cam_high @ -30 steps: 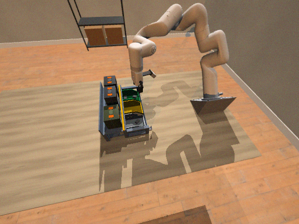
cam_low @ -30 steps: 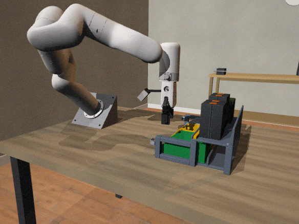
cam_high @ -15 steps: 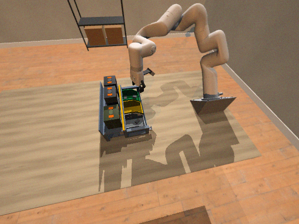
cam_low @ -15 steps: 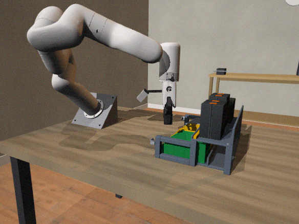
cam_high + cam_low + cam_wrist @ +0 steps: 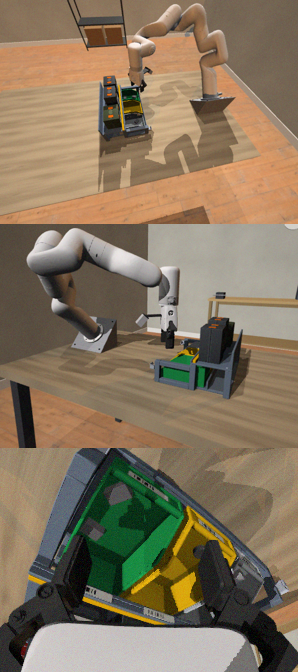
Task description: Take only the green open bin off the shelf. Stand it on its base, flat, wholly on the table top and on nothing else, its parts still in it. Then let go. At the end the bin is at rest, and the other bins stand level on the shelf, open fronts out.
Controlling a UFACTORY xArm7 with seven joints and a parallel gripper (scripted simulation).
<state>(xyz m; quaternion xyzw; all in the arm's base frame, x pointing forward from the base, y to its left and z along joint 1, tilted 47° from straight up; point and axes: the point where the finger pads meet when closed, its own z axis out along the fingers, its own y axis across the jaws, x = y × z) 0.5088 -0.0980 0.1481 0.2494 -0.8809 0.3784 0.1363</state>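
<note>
My gripper is now 90 mm above the green open bin and 80 mm short of it. Also, from my hand: yellow bin: 110 mm to the left, 90 mm below, 80 mm ahead; then grey bin: 220 mm to the left, 90 mm below, 90 mm ahead.
</note>
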